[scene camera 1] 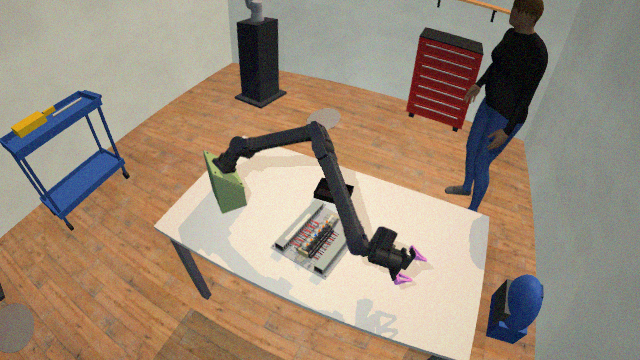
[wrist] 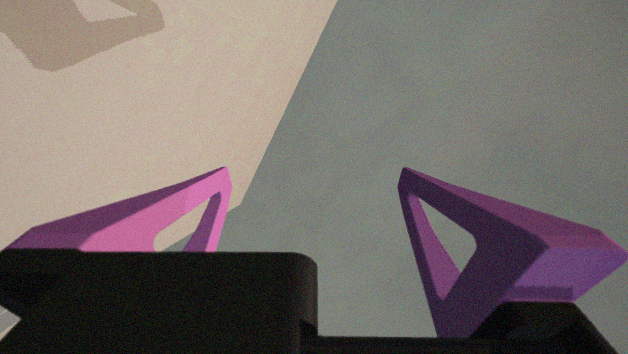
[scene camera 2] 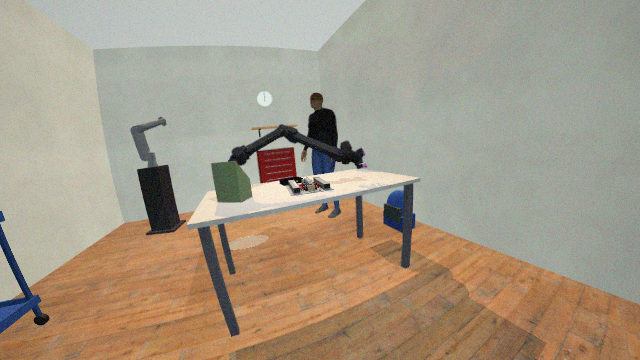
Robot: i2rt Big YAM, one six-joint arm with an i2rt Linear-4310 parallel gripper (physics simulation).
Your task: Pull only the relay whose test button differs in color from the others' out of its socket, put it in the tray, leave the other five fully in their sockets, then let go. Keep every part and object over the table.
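A row of dark relays sits in sockets on a grey panel between two long light grey ducts, near the table's middle. Small orange spots and a bluish one show on the row, but which relay has the odd button is too small to tell. The panel with its sockets also shows in scene camera 2. The black tray lies behind the panel, partly hidden by the arm in scene camera 1. My gripper is wide open and empty, above the table to the right of the panel.
The white table carries the green arm mount at its left end. The arm's forearm passes above the tray and the panel's right side. A person stands behind the table.
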